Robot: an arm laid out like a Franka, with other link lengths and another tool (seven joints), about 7 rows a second.
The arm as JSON. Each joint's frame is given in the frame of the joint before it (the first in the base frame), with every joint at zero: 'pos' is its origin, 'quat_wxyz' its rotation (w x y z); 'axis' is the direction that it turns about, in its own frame. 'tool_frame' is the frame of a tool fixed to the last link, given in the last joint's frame.
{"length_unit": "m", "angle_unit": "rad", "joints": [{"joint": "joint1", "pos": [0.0, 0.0, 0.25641], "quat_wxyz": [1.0, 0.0, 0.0, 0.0], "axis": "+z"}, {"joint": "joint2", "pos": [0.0, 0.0, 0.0], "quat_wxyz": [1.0, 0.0, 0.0, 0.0], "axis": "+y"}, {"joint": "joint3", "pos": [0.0, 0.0, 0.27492], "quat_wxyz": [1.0, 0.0, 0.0, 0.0], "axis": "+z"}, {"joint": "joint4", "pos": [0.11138, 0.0, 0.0], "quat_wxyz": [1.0, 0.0, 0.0, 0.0], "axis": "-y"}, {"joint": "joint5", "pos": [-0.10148, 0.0, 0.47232], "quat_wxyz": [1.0, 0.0, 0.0, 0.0], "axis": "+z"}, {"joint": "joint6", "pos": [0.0, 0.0, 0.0], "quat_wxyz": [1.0, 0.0, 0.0, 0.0], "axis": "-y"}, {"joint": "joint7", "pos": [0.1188, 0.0, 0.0], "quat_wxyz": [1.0, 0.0, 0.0, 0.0], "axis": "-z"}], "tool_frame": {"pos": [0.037, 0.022, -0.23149], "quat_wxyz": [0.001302, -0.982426, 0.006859, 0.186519]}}
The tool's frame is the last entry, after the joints.
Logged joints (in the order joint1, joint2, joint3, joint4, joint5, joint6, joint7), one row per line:
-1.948 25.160 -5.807 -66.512 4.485 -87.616 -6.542
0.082 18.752 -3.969 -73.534 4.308 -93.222 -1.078
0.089 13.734 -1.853 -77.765 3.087 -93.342 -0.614
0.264 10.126 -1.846 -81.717 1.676 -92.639 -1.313
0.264 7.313 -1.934 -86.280 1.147 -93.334 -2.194
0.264 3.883 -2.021 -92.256 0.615 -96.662 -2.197
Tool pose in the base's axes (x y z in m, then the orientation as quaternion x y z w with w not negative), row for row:
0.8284 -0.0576 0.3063 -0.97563 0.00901 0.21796 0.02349
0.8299 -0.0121 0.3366 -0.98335 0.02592 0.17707 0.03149
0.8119 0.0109 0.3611 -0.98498 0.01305 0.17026 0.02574
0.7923 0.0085 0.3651 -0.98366 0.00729 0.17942 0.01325
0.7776 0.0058 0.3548 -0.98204 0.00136 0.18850 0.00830
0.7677 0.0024 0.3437 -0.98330 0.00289 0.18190 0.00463
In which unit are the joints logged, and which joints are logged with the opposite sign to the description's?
The joints are logged in degrees. Opposite sign: joint6.
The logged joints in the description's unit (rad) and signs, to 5 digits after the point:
-0.03400 0.43912 -0.10135 -1.16085 0.07828 1.52919 -0.11418
0.00143 0.32728 -0.06927 -1.28341 0.07519 1.62703 -0.01881
0.00155 0.23970 -0.03234 -1.35726 0.05388 1.62913 -0.01072
0.00461 0.17673 -0.03222 -1.42623 0.02925 1.61686 -0.02292
0.00461 0.12764 -0.03375 -1.50587 0.02002 1.62899 -0.03829
0.00461 0.06777 -0.03527 -1.61017 0.01073 1.68707 -0.03834

